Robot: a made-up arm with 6 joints.
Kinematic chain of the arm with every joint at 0, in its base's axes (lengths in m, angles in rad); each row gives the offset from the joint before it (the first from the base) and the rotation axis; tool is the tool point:
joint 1: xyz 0 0 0.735 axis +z
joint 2: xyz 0.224 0 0 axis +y
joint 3: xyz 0 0 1.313 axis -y
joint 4: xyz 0 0 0.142 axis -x
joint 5: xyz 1.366 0 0 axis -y
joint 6: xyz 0.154 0 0 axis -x
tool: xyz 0 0 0
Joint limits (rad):
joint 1: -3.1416..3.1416
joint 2: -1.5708..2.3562
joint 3: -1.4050..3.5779
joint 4: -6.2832..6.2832
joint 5: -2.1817..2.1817
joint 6: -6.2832..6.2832
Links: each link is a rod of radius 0.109 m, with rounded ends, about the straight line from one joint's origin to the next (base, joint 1, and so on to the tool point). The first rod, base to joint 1, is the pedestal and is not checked.
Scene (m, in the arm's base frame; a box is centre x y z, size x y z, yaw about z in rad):
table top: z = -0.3
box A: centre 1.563 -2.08 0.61 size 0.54 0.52 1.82 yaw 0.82
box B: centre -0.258 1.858 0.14 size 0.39 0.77 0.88 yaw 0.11
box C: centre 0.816 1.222 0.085 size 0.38 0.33 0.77 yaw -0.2
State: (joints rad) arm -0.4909 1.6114 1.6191 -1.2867 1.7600 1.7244
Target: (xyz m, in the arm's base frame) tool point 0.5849 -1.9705 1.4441
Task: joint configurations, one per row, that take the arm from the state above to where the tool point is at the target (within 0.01 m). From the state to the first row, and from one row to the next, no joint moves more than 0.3 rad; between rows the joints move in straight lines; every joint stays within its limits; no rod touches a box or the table.
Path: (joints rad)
1: -0.4491 1.5843 1.8931 -1.2066 1.8654 1.5966
2: -0.4073 1.5571 2.1672 -1.1265 1.9708 1.4688
3: -0.3655 1.5300 2.4412 -1.0464 2.0763 1.3410
4: -0.3237 1.5029 2.7152 -0.9663 2.1817 1.2132
5: -0.6215 1.6479 2.7735 -1.0439 2.1010 1.3836
6: -0.9193 1.7929 2.8319 -1.1215 2.0203 1.5540
7: -1.2171 1.9379 2.8902 -1.1992 1.9397 1.7244

